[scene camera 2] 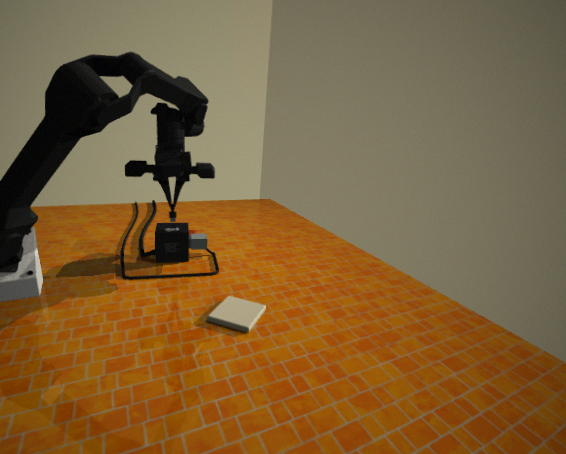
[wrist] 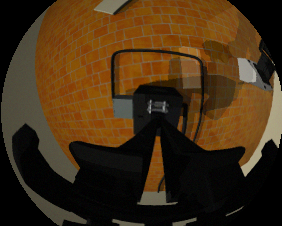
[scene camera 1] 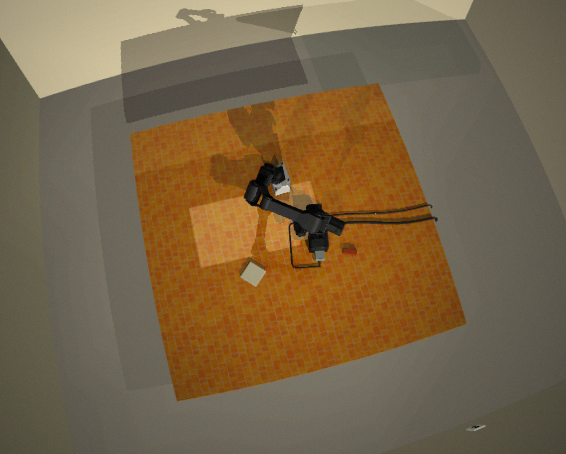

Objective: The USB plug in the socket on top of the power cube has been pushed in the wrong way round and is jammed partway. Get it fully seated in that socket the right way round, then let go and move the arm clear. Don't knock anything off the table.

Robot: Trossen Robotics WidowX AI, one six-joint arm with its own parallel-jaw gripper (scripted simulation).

Labels:
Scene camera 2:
gripper
flat white pad
black power cube
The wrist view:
gripper
black power cube

